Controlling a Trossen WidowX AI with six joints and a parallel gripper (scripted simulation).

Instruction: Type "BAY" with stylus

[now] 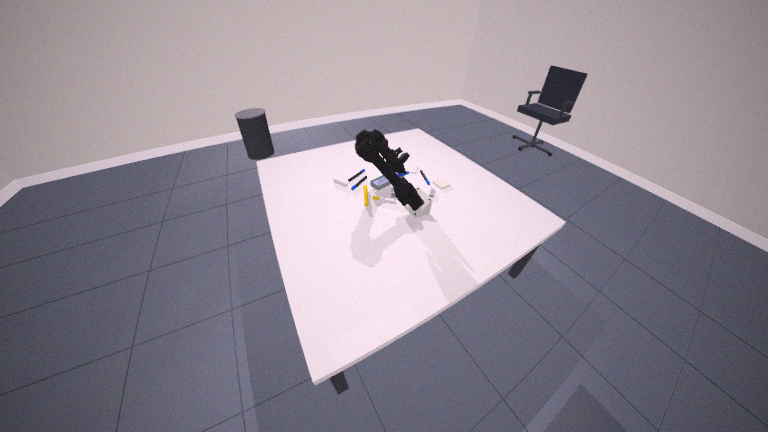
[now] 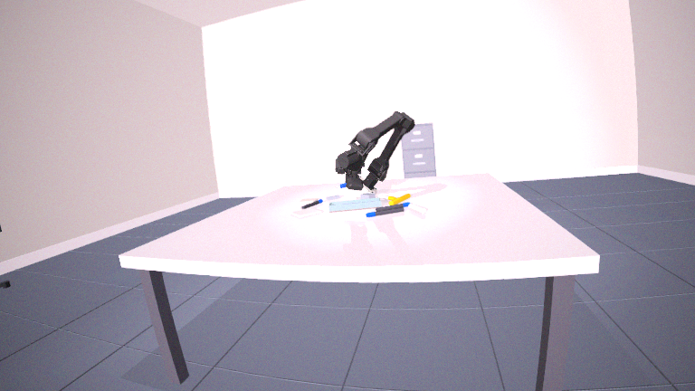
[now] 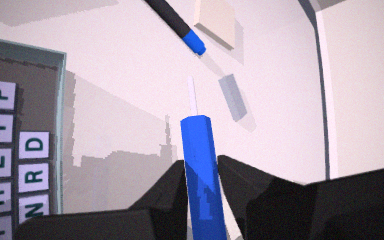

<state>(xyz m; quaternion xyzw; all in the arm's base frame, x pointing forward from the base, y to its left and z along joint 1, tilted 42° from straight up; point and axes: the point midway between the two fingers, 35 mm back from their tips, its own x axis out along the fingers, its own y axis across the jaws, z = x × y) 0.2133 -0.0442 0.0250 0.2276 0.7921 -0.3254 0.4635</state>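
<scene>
The blue stylus lies 1 cm to the right of my gripper tip. Round my gripper tip: white stylus tip: 1 cm ahead, 4 cm to the right, 1 cm below; then yellow marker: 1 cm behind, 22 cm to the left, 7 cm below; then grey block: 11 cm behind, 12 cm to the right, 8 cm below.
</scene>
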